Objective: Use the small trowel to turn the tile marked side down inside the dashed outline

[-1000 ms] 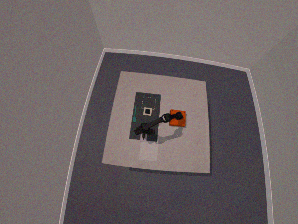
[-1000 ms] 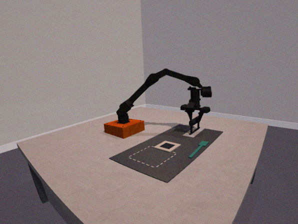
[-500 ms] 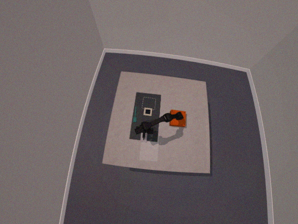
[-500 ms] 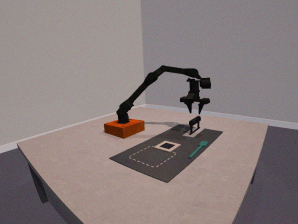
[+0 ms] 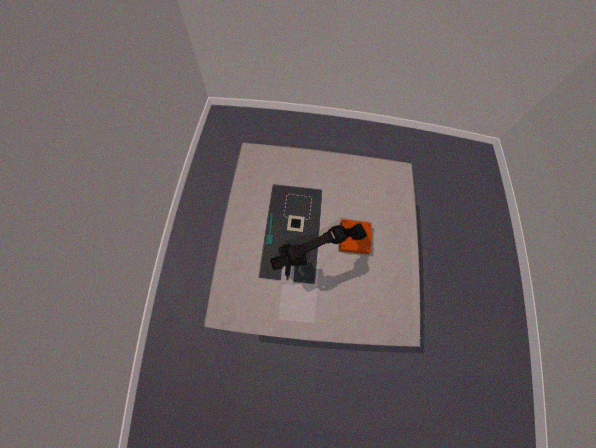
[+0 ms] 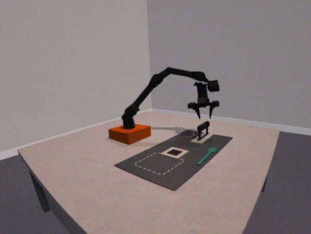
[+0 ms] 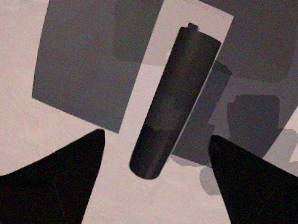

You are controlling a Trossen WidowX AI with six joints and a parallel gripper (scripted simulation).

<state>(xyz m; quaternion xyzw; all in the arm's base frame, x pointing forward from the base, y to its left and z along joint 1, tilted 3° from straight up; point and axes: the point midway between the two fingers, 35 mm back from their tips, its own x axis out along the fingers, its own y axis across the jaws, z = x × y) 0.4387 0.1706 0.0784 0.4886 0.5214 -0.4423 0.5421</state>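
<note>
Right now the dark mat is 240 mm to the right of my gripper tip, 140 mm below it and 40 mm behind it. Round my gripper tip: tan square tile: 290 mm to the right, 110 mm below, 70 mm behind; then green trowel: 240 mm to the right, 110 mm below, 100 mm ahead.
</note>
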